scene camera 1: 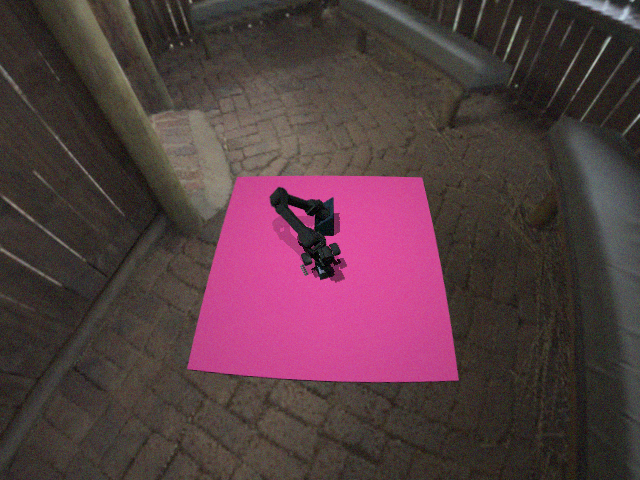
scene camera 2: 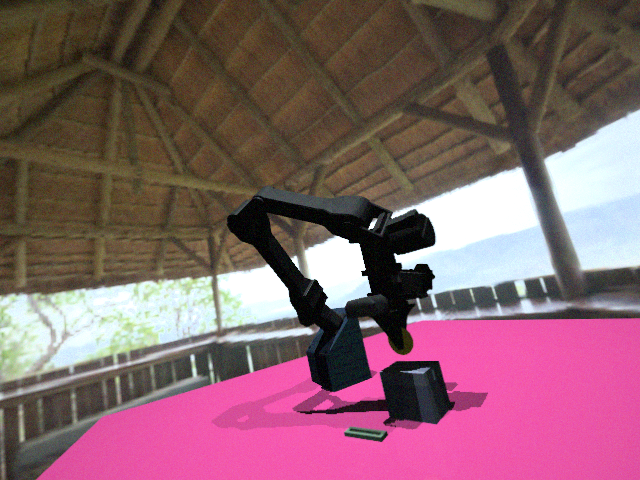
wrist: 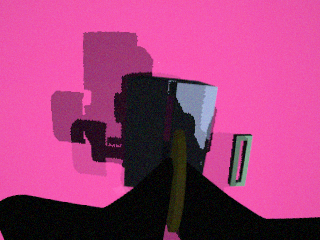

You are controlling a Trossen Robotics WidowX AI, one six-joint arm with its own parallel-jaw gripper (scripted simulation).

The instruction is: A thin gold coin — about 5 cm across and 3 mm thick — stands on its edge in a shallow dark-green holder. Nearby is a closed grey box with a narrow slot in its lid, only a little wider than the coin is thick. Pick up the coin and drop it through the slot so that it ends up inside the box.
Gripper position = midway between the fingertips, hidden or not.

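There's a gold coin point(wrist: 179, 146) here, and it's held by my gripper point(scene camera 2: 401, 348).
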